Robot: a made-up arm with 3 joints.
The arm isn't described. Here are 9 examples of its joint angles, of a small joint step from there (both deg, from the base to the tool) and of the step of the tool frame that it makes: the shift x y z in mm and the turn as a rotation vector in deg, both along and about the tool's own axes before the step.
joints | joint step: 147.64 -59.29 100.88 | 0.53 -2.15 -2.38
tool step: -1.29 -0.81 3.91 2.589 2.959 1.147
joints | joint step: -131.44 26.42 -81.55 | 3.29 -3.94 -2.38
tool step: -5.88 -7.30 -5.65 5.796 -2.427 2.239
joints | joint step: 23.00 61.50 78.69 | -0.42 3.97 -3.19
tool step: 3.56 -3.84 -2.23 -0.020 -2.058 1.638
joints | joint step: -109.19 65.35 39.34 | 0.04 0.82 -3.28
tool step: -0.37 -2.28 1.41 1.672 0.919 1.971
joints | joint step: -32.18 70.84 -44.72 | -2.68 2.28 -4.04
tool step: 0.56 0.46 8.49 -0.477 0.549 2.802
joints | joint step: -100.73 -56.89 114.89 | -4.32 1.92 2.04
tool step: -5.01 1.69 2.00 0.221 -4.583 1.254
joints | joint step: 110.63 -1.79 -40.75 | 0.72 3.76 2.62
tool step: -1.91 0.61 1.63 -5.111 -0.123 -3.351
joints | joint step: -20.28 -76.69 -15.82 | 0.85 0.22 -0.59
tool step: -0.50 -0.59 1.58 0.176 -0.579 0.122
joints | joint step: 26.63 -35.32 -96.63 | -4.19 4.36 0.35
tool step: 8.06 1.96 3.80 -0.827 4.859 -3.902
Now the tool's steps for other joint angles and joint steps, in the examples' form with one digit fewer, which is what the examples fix.
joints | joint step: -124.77 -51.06 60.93 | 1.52 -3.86 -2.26
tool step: -0.9 0.5 4.2 4.50 3.32 -0.67
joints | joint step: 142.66 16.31 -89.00 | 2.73 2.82 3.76
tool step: -6.2 3.5 -3.1 -3.27 -2.59 -5.68
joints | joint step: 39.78 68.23 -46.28 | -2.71 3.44 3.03
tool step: 1.8 3.7 5.4 -6.71 -1.73 -1.51
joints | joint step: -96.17 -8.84 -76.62 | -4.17 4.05 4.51
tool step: 9.3 6.0 1.9 -6.67 3.29 -3.13
